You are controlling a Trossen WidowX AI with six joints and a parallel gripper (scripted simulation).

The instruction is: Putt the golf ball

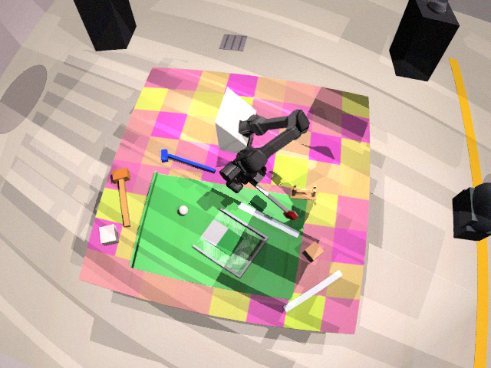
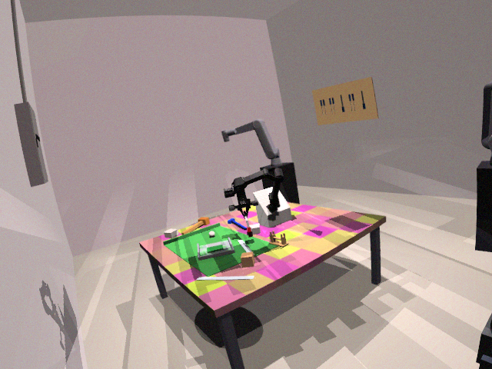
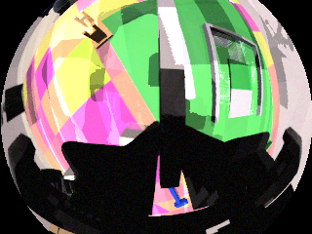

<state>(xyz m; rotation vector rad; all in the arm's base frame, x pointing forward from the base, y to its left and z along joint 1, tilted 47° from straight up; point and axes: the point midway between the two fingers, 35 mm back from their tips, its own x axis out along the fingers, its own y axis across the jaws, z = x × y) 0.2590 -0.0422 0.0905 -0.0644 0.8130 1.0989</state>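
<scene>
My gripper tip is now 14 cm past the blue putter, 31 cm to the left of it and 13 cm above it. From my gripper tip the other things lie so: wooden stand (2 cm behind, 25 cm to the left, 10 cm below); then red putter (6 cm ahead, 10 cm to the left, 1 cm above); then white golf ball (11 cm ahead, 28 cm to the right, 11 cm below).
</scene>
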